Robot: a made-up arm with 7 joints. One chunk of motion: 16 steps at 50 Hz.
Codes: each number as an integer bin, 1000 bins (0 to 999) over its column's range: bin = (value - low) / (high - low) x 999, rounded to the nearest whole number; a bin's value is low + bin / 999 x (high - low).
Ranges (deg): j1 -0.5..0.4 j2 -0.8..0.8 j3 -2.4..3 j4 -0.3..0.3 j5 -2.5..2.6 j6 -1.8..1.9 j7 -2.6..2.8
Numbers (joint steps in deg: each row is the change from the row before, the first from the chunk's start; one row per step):
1: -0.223 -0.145 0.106 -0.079 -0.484 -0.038 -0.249
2: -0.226 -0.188 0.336 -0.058 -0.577 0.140 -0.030
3: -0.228 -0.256 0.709 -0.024 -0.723 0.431 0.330
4: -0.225 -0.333 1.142 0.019 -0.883 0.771 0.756
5: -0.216 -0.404 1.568 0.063 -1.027 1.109 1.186
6: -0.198 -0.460 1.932 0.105 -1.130 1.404 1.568
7: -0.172 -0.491 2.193 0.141 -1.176 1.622 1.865
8: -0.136 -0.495 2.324 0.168 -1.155 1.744 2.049
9: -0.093 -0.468 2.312 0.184 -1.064 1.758 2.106
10: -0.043 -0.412 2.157 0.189 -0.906 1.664 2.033
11: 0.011 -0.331 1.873 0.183 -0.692 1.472 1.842
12: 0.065 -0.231 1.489 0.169 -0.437 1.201 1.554
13: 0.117 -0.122 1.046 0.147 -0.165 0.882 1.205
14: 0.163 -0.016 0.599 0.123 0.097 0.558 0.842
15: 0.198 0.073 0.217 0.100 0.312 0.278 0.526
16: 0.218 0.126 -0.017 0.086 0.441 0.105 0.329
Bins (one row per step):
1: 307 409 464 368 395 476 435
2: 304 382 506 403 377 524 475
3: 302 340 575 460 348 602 542
4: 305 292 655 531 317 694 621
5: 315 247 734 604 289 785 700
6: 335 212 801 674 268 865 771
7: 364 193 850 734 259 924 826
8: 404 190 874 779 263 957 860
9: 452 207 872 806 281 961 871
10: 507 242 843 814 312 935 857
11: 567 293 791 804 354 883 822
12: 627 355 719 781 404 810 768
13: 685 423 638 744 457 724 704
14: 736 490 555 704 509 637 637
15: 775 545 484 666 551 561 578
16: 797 578 441 643 576 514 542

